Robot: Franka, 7 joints.
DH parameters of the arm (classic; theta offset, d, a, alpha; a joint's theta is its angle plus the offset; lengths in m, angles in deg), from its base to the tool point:
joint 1: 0 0.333 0 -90
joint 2: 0 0 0 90
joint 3: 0 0.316 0.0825 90
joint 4: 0 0 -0.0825 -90
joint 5: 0 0.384 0 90
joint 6: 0 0 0.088 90
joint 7: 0 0.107 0 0
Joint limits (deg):
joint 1: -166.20..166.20
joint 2: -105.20..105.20
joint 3: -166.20..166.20
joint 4: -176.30..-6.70
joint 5: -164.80..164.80
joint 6: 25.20..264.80
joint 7: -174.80..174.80
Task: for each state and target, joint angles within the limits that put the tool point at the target. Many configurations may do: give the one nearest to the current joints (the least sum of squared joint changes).
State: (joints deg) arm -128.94 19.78 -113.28 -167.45 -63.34 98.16 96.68
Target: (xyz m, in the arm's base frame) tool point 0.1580 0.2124 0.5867
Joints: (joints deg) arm -146.20 55.02 -147.82 -150.42 -70.30 81.53 96.68
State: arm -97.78 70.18 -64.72 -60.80 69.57 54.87 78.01
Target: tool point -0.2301 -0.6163 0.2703
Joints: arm -85.00 64.99 -60.34 -62.87 67.69 44.87 78.01
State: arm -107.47 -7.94 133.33 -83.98 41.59 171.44 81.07
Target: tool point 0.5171 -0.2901 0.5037
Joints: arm -134.50 -5.58 108.47 -118.92 47.11 170.17 81.07
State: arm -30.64 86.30 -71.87 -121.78 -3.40 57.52 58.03
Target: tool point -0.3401 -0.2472 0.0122
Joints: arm -64.01 105.20 -55.12 -105.97 0.70 79.61 58.03
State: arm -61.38 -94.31 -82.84 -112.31 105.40 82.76 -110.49
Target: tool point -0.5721 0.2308 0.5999
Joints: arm -73.91 -92.55 -71.25 -98.36 108.31 81.88 -110.49
